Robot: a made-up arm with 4 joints.
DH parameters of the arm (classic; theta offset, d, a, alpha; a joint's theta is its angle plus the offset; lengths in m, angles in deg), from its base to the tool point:
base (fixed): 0 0.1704 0 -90
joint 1: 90 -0.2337 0.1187 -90
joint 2: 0 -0.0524 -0.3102 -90
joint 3: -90 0.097 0.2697 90
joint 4: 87.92 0 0.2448 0
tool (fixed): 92.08 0.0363 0 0
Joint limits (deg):
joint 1: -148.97..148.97
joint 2: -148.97..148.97
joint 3: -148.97..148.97
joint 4: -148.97..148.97
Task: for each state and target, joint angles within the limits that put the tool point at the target. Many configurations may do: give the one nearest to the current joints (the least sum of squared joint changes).
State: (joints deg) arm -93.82 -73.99 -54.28 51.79
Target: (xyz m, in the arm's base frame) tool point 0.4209 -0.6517 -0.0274
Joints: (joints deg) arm -67.34 -94.76 -48.00 31.60
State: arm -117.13 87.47 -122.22 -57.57
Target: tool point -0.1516 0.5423 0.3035
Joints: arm -117.65 93.20 -102.27 -53.82
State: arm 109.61 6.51 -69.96 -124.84
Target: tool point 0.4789 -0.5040 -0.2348
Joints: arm 127.40 -21.83 -83.15 -118.14
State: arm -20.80 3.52 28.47 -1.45
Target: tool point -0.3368 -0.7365 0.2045
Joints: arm -20.34 -29.14 -20.02 -28.03
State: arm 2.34 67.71 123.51 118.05
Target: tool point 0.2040 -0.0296 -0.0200
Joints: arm -14.47 92.38 148.83 148.97
